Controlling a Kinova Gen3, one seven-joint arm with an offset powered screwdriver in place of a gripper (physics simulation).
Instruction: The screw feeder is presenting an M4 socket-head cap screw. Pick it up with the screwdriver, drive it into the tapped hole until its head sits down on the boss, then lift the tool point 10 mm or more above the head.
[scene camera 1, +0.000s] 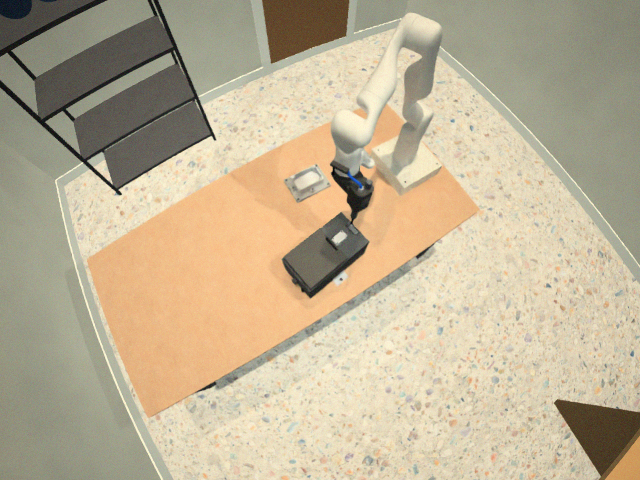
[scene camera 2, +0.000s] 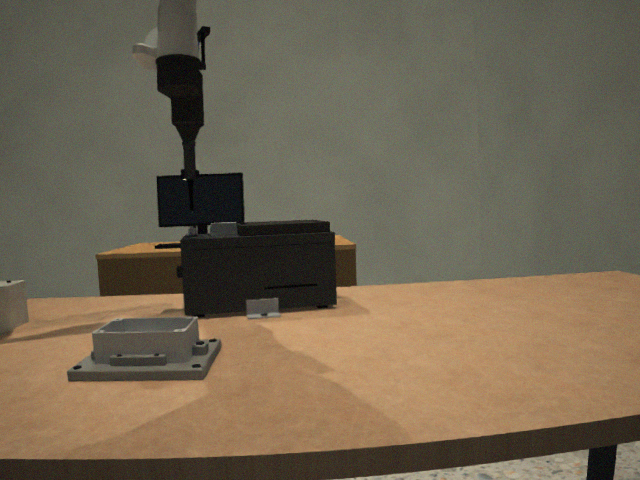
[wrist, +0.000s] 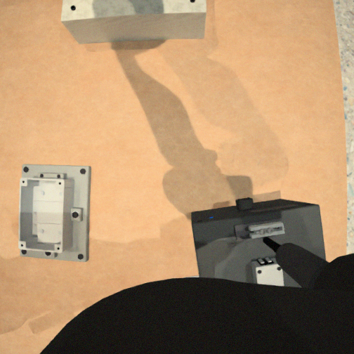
In view: a grey fixture plate (wrist: 82, 182).
